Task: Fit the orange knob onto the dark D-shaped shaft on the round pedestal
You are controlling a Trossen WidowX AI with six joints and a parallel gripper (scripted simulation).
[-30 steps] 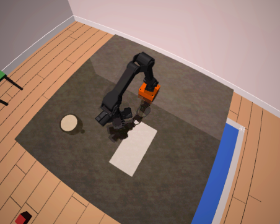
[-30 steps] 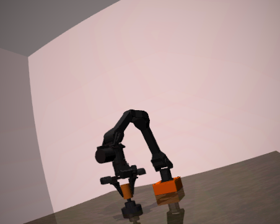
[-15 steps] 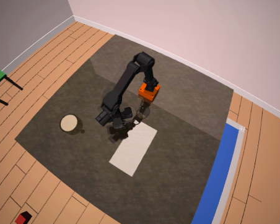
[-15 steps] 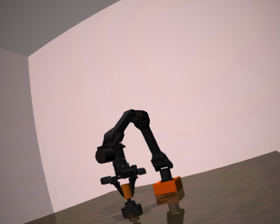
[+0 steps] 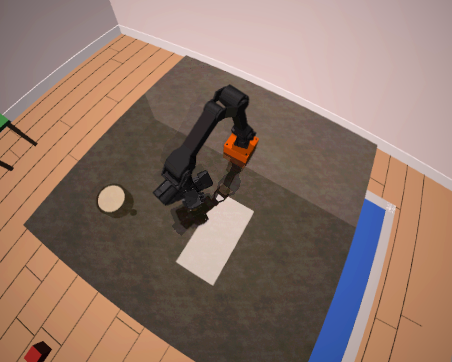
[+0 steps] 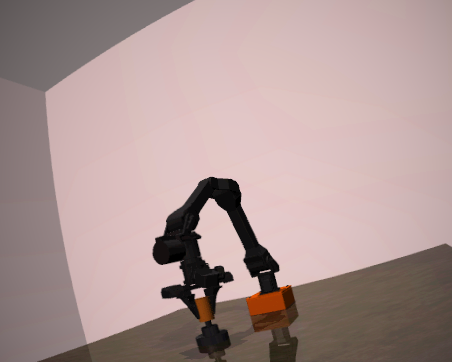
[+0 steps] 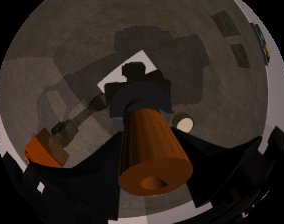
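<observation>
My gripper tip is 2 cm below the orange knob. Also, from my gripper tip: dark round pedestal: 4 cm below.
</observation>
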